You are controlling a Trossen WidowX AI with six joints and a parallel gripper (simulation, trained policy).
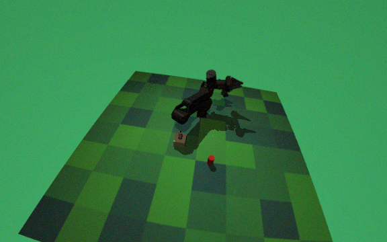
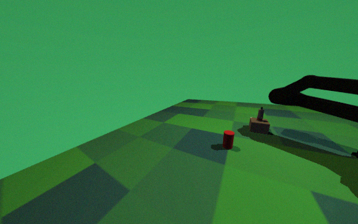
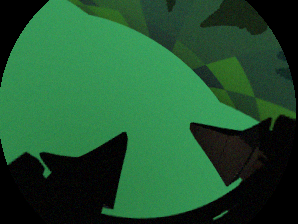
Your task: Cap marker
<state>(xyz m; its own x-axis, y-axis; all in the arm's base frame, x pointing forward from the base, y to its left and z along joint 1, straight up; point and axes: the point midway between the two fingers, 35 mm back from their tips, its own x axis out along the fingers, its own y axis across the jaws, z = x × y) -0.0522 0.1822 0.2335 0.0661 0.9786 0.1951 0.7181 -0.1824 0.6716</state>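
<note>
The red cap is 420 mm ahead of my gripper tip, 140 mm to the right of it and 210 mm below it. Also, from my gripper tip: holder block (310 mm ahead, 320 mm to the right, 220 mm below).
</note>
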